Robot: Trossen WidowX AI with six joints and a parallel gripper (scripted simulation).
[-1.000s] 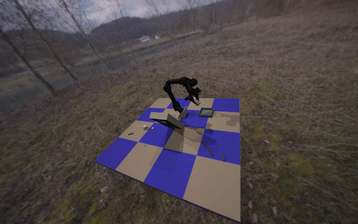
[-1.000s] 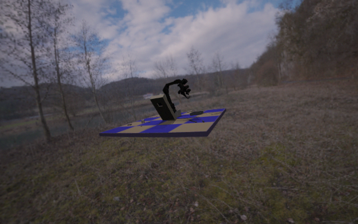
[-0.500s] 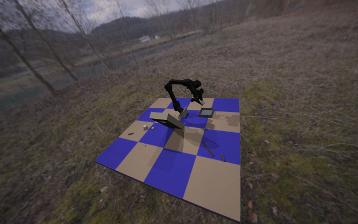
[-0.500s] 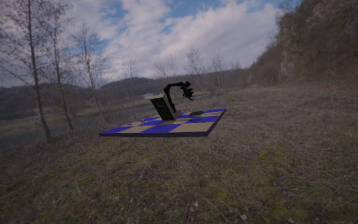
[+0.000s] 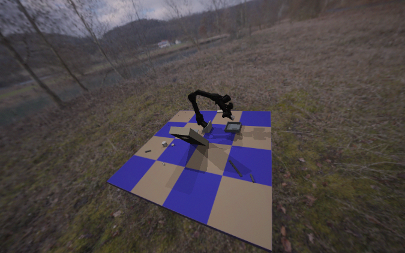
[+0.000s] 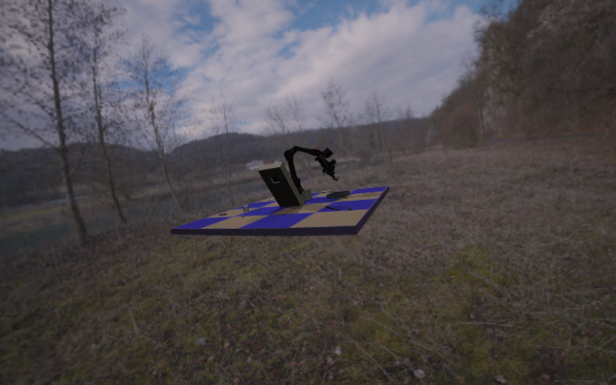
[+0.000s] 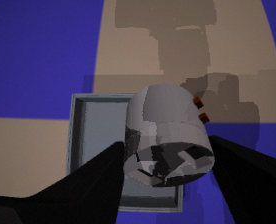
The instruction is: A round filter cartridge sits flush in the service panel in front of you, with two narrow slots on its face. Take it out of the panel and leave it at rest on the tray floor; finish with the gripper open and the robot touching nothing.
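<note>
The square grey tray lies 150 mm below my gripper tip and 40 mm behind it. Round my gripper tip: round grey filter cartridge right at my gripper tip; then tan service panel 340 mm ahead, 300 mm to the right, 10 mm above.
</note>
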